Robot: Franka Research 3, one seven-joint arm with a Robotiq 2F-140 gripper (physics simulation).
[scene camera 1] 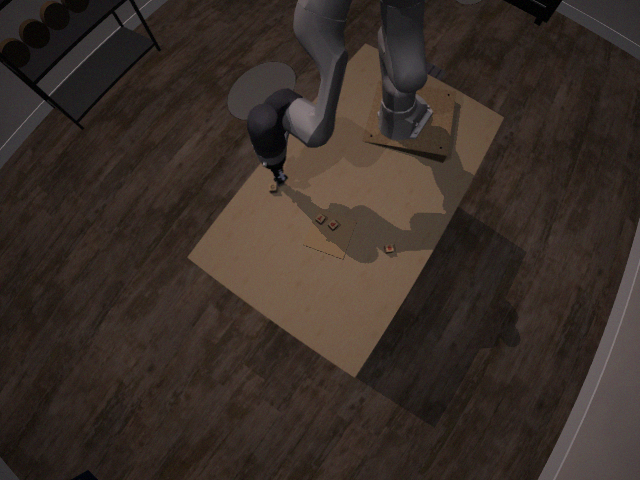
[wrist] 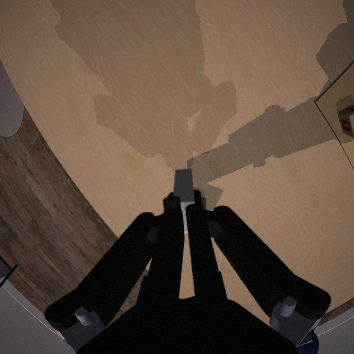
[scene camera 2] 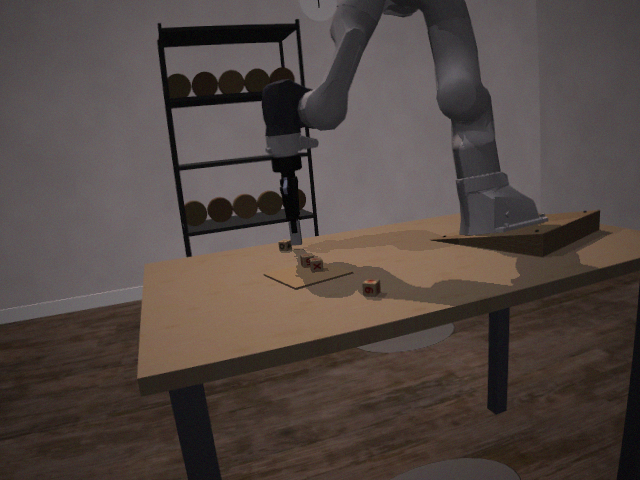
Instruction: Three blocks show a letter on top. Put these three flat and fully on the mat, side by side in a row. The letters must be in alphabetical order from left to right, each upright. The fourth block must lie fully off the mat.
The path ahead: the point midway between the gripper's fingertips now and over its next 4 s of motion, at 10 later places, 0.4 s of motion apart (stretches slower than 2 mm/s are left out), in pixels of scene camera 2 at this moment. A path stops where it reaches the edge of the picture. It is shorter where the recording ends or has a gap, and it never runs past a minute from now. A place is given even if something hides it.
The gripper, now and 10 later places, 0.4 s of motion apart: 296, 244; 294, 234; 292, 225; 291, 226; 289, 226; 292, 240; 292, 242; 289, 242; 289, 244; 287, 239; 286, 230
